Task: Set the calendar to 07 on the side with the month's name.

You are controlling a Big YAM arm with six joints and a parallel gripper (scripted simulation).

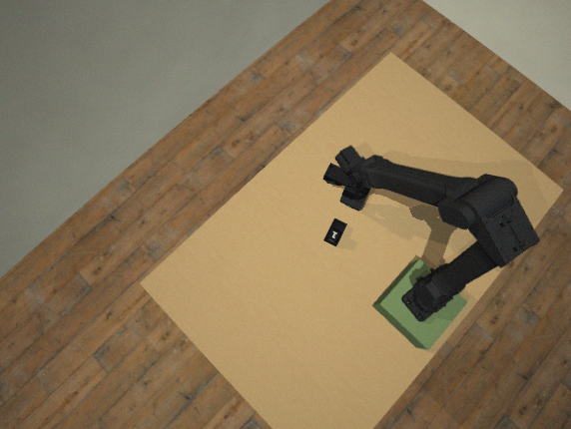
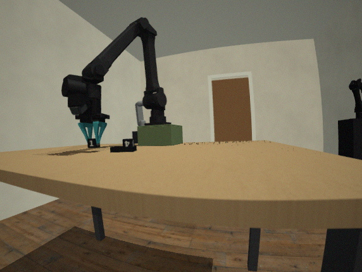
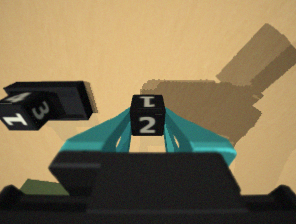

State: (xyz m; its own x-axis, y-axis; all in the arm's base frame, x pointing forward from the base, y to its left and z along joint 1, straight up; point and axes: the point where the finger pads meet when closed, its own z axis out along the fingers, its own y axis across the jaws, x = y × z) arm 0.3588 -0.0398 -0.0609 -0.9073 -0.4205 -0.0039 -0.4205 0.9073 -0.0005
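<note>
The black calendar tray is 100 mm to the left of my hand, 50 mm behind it and 30 mm below it. From my hand the other things lie so: digit cube (10 mm below).
</note>
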